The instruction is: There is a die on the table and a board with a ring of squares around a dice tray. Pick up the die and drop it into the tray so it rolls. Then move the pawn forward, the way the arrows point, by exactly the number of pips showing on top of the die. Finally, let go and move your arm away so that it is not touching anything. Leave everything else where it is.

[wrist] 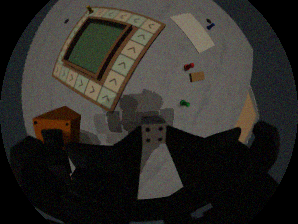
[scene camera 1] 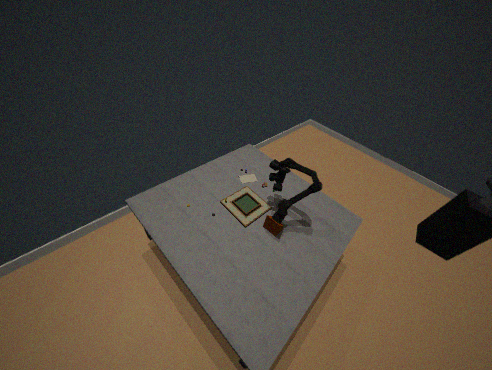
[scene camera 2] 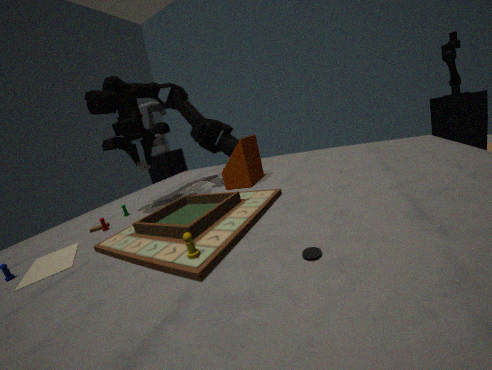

The gripper (scene camera 2: 144,166) holds a die. Further things: a pale card (scene camera 2: 60,260) and a green tray floor (wrist: 95,41).
The pale card shows as well in the wrist view (wrist: 189,25). The gripper shows as well in the wrist view (wrist: 152,128).
